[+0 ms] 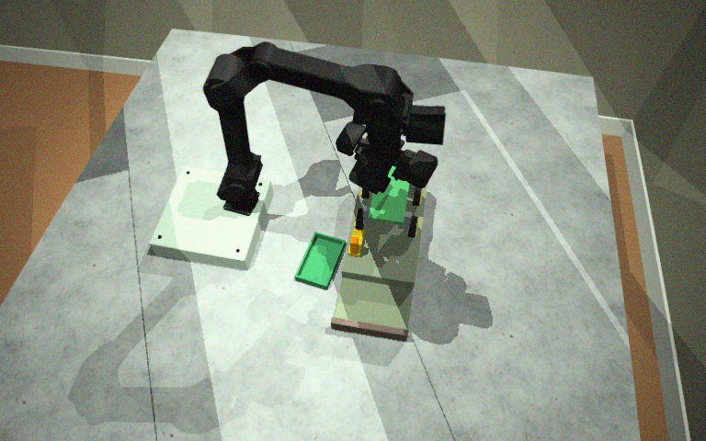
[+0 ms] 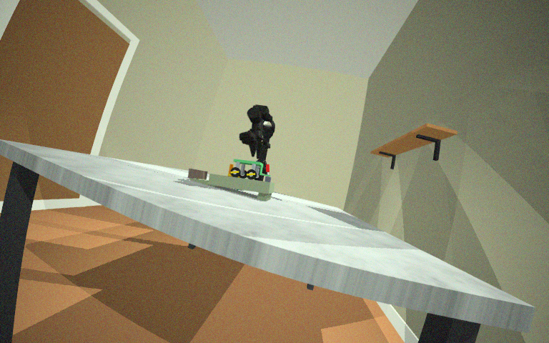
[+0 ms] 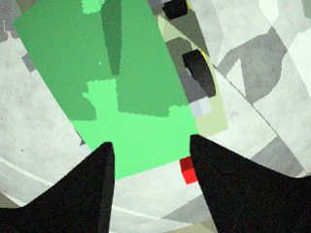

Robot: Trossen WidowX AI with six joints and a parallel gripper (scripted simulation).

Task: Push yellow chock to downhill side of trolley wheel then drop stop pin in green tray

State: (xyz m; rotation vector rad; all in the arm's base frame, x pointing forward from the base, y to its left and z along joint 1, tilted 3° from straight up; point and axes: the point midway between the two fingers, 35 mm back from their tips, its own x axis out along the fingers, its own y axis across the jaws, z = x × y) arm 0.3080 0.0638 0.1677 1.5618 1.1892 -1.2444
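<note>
My gripper tip is 7 cm to the right of the stop pin, 5 cm above it and 2 cm past it. Also, from my gripper tip: brown stop block: 27 cm to the right, 15 cm below, 4 cm ahead; trolley: 7 cm below, 2 cm to the right, 1 cm ahead; yellow chock: 11 cm to the right, 10 cm below, 3 cm behind.
</note>
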